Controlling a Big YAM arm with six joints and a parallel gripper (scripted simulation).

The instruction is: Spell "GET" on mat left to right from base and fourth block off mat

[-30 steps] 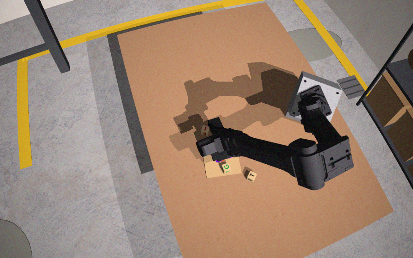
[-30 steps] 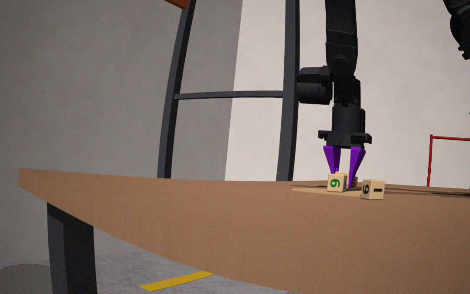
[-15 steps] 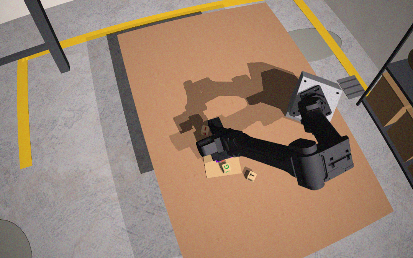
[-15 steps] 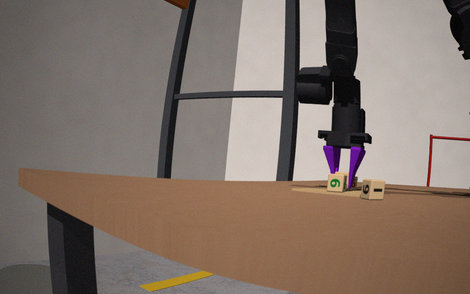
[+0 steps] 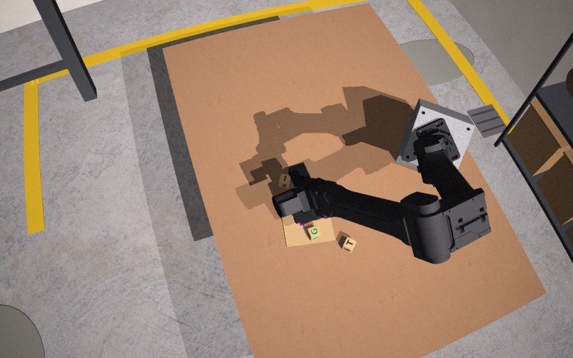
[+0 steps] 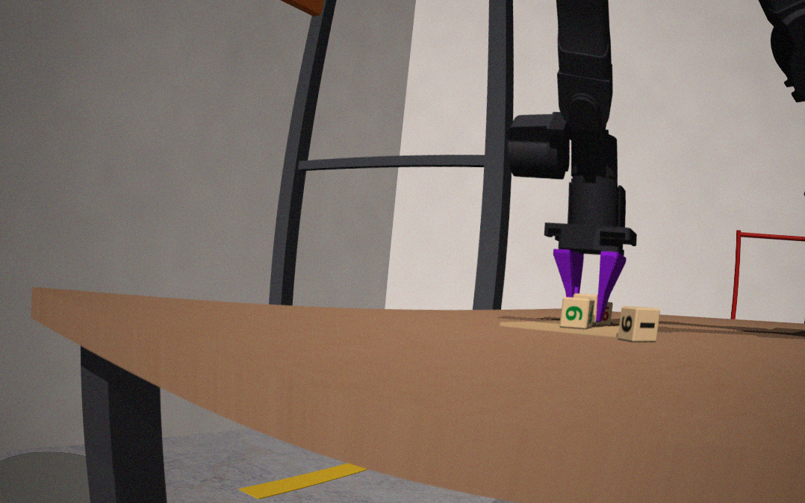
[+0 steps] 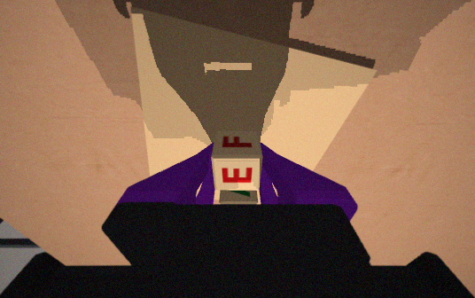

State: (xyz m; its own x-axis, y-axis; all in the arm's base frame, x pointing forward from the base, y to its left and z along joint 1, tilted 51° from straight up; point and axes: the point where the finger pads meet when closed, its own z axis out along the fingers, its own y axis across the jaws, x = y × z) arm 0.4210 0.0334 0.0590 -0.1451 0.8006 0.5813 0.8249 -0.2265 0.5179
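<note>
The E block lies 10 mm above my hand. From my hand the other things lie so: G block (10 mm behind, 50 mm to the left); square mat (20 mm below).
</note>
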